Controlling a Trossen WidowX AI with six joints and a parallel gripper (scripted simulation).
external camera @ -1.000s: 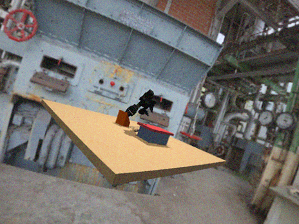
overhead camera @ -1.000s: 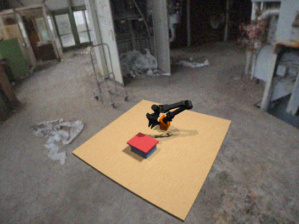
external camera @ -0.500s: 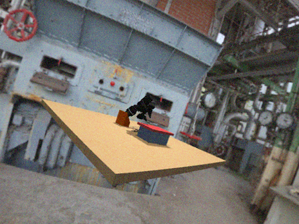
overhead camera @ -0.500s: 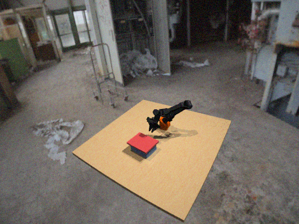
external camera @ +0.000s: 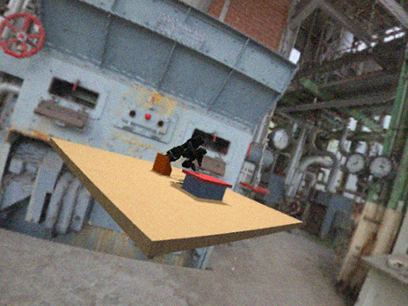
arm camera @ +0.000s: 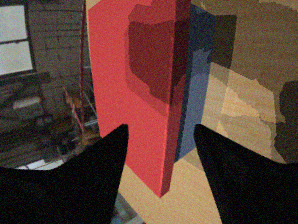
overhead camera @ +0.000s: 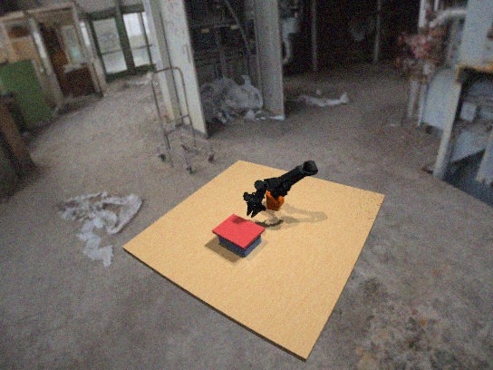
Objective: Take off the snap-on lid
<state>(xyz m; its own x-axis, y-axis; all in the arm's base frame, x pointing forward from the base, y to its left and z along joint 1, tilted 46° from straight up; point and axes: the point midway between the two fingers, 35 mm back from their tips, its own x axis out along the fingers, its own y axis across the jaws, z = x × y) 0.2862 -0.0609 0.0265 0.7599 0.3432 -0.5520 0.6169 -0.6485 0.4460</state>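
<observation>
The lid lies 100 mm ahead of my gripper tip, 20 mm to the right of it and 30 mm below it. The rest, counted from my gripper tip: storage box: 100 mm ahead, 20 mm to the right, 80 mm below.
</observation>
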